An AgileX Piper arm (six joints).
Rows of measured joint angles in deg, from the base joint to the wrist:
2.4 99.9 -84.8 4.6 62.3 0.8
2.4 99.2 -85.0 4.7 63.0 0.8
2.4 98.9 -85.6 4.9 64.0 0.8
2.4 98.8 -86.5 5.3 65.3 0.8
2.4 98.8 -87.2 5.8 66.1 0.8
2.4 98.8 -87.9 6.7 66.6 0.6
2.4 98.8 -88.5 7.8 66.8 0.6
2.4 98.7 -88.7 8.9 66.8 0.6
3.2 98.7 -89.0 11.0 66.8 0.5
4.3 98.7 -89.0 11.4 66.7 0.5
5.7 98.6 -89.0 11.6 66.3 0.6
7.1 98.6 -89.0 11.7 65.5 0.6
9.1 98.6 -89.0 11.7 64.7 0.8
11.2 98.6 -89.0 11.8 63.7 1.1
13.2 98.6 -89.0 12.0 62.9 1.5
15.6 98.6 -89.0 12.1 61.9 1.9
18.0 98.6 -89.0 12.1 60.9 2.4
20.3 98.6 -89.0 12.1 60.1 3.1
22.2 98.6 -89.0 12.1 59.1 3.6
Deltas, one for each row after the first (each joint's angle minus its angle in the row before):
0.0 -0.7 -0.2 0.1 0.7 0.0
0.0 -0.3 -0.6 0.2 1.0 0.0
0.0 -0.1 -0.9 0.4 1.3 0.0
0.0 0.0 -0.7 0.5 0.8 0.0
0.0 0.0 -0.7 0.9 0.5 -0.2
0.0 0.0 -0.6 1.1 0.2 0.0
0.0 -0.1 -0.2 1.1 0.0 0.0
0.8 0.0 -0.3 2.1 0.0 -0.1
1.1 0.0 0.0 0.4 -0.1 0.0
1.4 -0.1 0.0 0.2 -0.4 0.1
1.4 0.0 0.0 0.1 -0.8 0.0
2.0 0.0 0.0 0.0 -0.8 0.2
2.1 0.0 0.0 0.1 -1.0 0.3
2.0 0.0 0.0 0.2 -0.8 0.4
2.4 0.0 0.0 0.1 -1.0 0.4
2.4 0.0 0.0 0.0 -1.0 0.5
2.3 0.0 0.0 0.0 -0.8 0.7
1.9 0.0 0.0 0.0 -1.0 0.5

